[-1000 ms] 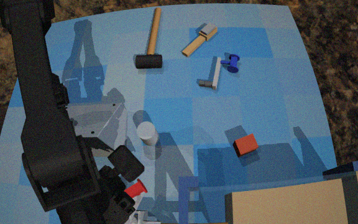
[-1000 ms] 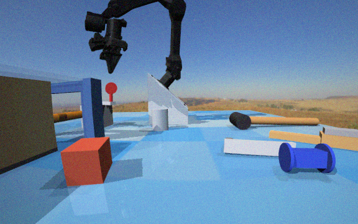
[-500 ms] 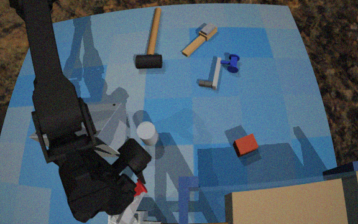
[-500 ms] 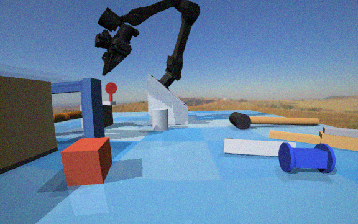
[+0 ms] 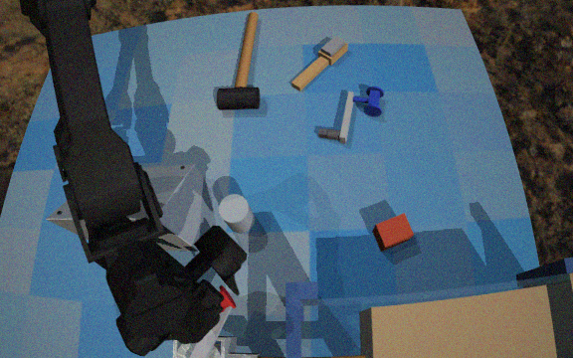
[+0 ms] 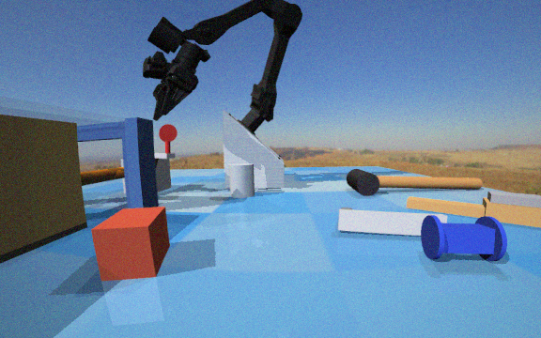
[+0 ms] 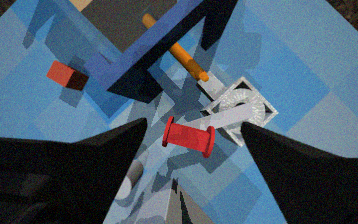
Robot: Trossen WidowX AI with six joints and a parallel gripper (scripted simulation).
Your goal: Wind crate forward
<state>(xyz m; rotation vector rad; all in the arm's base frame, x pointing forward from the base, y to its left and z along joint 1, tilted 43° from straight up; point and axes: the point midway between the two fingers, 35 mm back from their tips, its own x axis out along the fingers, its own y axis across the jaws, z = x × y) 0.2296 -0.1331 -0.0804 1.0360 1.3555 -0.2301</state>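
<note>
My gripper tip is 1 cm past the red grip, 1 cm to the right of it and 5 cm above it. Round my gripper tip: crank with blue grip (22 cm ahead, 44 cm to the left, 17 cm below); then frame (11 cm ahead, 8 cm to the right, 8 cm below); then winch (7 cm behind, 9 cm to the right, 15 cm below).
</note>
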